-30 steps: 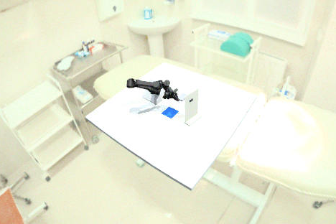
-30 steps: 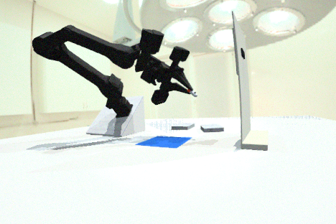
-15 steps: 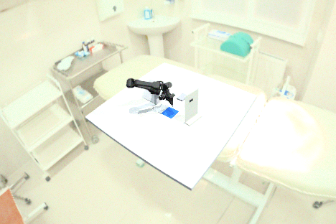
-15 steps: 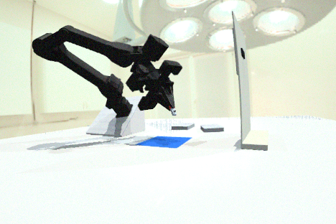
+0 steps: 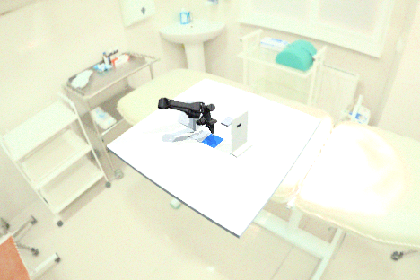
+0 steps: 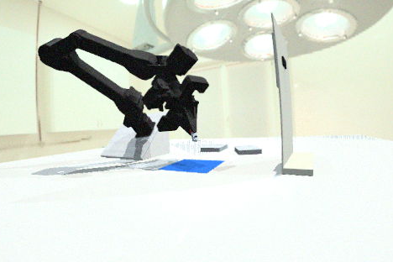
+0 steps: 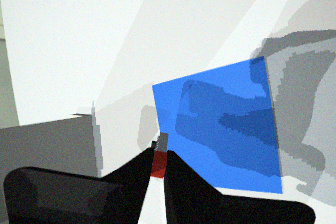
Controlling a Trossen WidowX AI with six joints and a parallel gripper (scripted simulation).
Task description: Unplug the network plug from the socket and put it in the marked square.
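The blue marked square is 1 cm behind my gripper tip and 8 cm below it. Also, from my gripper tip: network plug: right at my gripper tip; upright grey panel: 22 cm ahead, 2 cm to the left, 6 cm above.
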